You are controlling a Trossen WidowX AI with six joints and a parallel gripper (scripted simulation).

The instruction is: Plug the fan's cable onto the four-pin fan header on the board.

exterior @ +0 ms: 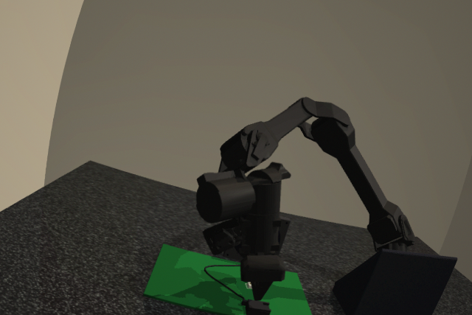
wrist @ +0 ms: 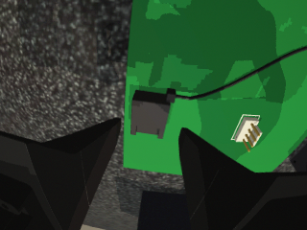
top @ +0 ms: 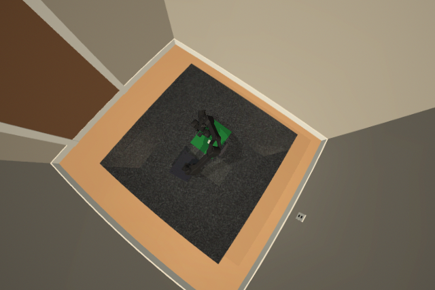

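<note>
The black fan plug lies 10 mm behind my gripper tip and 30 mm below it. The rest, counted from my gripper tip: cream four-pin header (30 mm behind, 100 mm to the right, 40 mm below); then green board (20 mm ahead, 100 mm to the right, 60 mm below); then black fan (40 mm behind, 240 mm to the right, 20 mm above).
</note>
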